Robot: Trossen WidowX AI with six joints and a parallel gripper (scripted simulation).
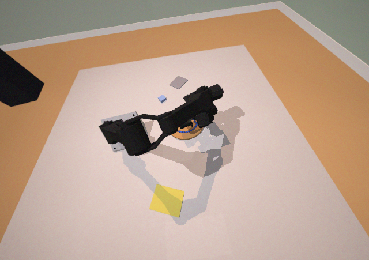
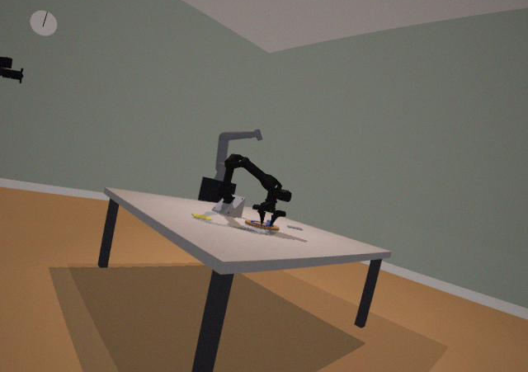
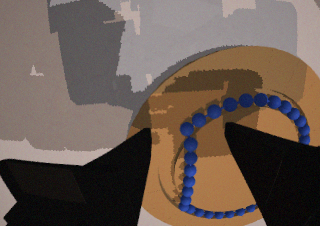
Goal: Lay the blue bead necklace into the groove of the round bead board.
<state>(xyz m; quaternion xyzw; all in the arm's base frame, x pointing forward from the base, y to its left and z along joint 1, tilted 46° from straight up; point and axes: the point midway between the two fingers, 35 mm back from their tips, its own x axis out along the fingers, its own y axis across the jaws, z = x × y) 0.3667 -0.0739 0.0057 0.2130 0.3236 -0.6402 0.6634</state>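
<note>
The round bead board lies 5 cm behind my gripper tip, 4 cm to the left of it and 1 cm below it. Round my gripper tip: yellow square patch 21 cm behind, 29 cm to the right, 2 cm below; then flat grey tile 1 cm behind, 35 cm to the left, 2 cm below; then light blue cube 14 cm behind, 24 cm to the left, 1 cm below.
</note>
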